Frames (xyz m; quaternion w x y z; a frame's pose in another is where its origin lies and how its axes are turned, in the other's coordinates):
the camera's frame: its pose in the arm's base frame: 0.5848 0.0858 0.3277 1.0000 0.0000 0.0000 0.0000
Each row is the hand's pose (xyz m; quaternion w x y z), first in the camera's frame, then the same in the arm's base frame.
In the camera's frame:
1: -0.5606 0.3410 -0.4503 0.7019 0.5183 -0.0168 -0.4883
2: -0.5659 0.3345 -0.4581 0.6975 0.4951 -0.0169 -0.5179
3: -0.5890 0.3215 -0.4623 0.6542 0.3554 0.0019 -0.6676
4: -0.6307 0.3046 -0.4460 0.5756 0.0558 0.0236 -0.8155
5: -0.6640 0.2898 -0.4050 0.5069 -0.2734 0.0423 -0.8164
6: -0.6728 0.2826 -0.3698 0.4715 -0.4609 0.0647 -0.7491
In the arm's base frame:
1: 0.0242 0.4268 -0.1226 0.7019 0.5183 -0.0168 -0.4883
2: 0.0189 0.4203 -0.1304 0.6975 0.4951 -0.0169 -0.5179
3: -0.0042 0.4073 -0.1346 0.6542 0.3554 0.0019 -0.6676
4: -0.0459 0.3904 -0.1183 0.5756 0.0558 0.0236 -0.8155
5: -0.0792 0.3756 -0.0773 0.5069 -0.2734 0.0423 -0.8164
6: -0.0880 0.3684 -0.0421 0.4715 -0.4609 0.0647 -0.7491

